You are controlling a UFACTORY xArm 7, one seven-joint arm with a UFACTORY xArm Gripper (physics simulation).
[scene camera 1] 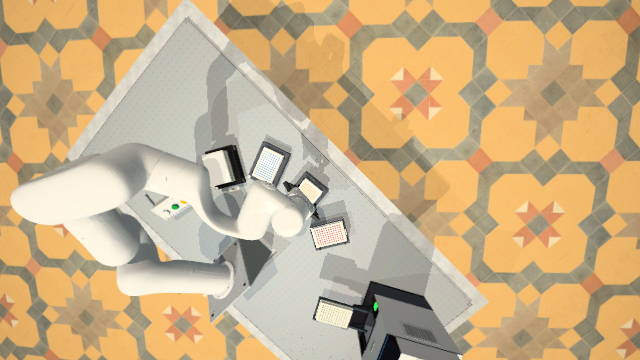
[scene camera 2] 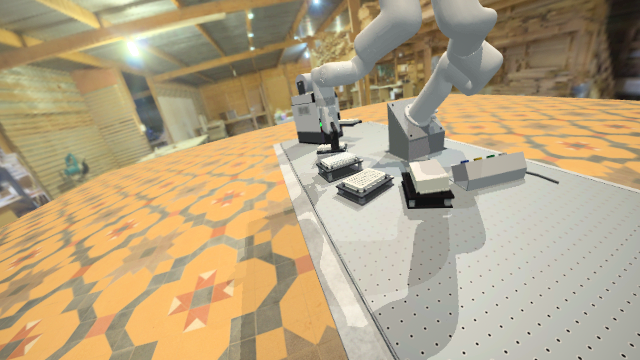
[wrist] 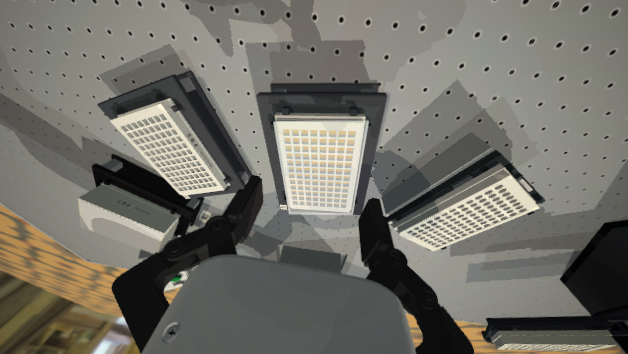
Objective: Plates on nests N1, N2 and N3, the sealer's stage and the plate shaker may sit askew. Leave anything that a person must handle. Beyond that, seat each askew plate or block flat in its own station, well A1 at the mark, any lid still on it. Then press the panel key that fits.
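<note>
My open gripper (scene camera 1: pixel 301 200) (scene camera 2: pixel 335 145) (wrist: pixel 313 199) hangs over the amber-well plate (scene camera 1: pixel 310 190) (scene camera 2: pixel 341 161) (wrist: pixel 322 165), fingers apart near its two long sides. A clear lid lies squarely over that plate on its dark nest. The blue-well plate (scene camera 1: pixel 269 164) (scene camera 2: pixel 366 180) (wrist: pixel 170 150) and the red-well plate (scene camera 1: pixel 329 234) (wrist: pixel 467 215) sit on neighbouring nests; any slight tilt is unclear. A white block (scene camera 1: pixel 216 167) (scene camera 2: pixel 429 176) (wrist: pixel 127 212) looks tilted on the black shaker (scene camera 1: pixel 237 167) (scene camera 2: pixel 430 201). A pale plate (scene camera 1: pixel 334 313) lies on the sealer's stage.
The grey sealer (scene camera 1: pixel 410 315) (scene camera 2: pixel 307 117), with a green light, stands beyond the red-well plate. The key panel (scene camera 1: pixel 165 209) (scene camera 2: pixel 492 172) stands near the shaker; blue, yellow and green keys show in scene camera 2. The arm partly covers the panel in scene camera 1.
</note>
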